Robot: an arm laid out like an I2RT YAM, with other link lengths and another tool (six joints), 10 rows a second.
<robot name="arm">
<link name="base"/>
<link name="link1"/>
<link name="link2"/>
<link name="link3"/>
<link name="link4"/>
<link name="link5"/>
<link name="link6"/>
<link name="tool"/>
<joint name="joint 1" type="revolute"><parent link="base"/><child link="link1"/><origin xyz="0 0 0.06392"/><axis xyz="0 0 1"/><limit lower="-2.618" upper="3.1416"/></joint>
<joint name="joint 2" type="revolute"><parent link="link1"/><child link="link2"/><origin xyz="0.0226 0.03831 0.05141" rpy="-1.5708 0 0"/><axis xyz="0 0 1"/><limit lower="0" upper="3.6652"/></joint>
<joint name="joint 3" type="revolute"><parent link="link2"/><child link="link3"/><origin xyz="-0.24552 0 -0.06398" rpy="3.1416 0 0"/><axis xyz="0 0 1"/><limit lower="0" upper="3.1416"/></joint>
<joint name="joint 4" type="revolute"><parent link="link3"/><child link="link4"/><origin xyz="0.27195 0.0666 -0.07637"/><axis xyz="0 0 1"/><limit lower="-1.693" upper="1.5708"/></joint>
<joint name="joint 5" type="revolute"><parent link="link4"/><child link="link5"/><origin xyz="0.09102 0.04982 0.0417" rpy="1.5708 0 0"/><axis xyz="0 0 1"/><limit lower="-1.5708" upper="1.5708"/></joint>
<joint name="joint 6" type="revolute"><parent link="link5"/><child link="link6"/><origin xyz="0.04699 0 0.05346" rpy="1.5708 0 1.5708"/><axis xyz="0 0 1"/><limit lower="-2.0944" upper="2.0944"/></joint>
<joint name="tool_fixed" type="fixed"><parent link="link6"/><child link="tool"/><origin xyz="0.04 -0.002 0.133" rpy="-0.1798 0 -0.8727"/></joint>
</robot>
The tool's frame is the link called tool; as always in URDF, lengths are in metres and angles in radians.
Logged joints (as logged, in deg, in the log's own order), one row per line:
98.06 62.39 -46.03 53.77 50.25 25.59
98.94 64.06 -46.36 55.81 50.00 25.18
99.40 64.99 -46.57 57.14 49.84 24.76
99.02 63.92 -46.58 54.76 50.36 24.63
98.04 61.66 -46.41 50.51 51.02 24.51
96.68 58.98 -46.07 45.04 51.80 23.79
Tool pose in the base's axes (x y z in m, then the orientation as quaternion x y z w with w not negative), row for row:
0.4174 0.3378 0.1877 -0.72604 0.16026 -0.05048 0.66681
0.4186 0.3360 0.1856 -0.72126 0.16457 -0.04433 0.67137
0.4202 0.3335 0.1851 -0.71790 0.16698 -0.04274 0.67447
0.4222 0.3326 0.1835 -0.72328 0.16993 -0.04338 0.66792
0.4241 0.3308 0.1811 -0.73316 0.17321 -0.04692 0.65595
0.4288 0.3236 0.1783 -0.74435 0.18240 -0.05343 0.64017
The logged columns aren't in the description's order. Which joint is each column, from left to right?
Columns, left to right: joint 2, joint 6, joint 5, joint 4, joint 3, joint 1.
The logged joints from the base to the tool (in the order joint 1, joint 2, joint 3, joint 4, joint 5, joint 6), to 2 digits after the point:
25.59 98.06 50.25 53.77 -46.03 62.39
25.18 98.94 50.00 55.81 -46.36 64.06
24.76 99.40 49.84 57.14 -46.57 64.99
24.63 99.02 50.36 54.76 -46.58 63.92
24.51 98.04 51.02 50.51 -46.41 61.66
23.79 96.68 51.80 45.04 -46.07 58.98

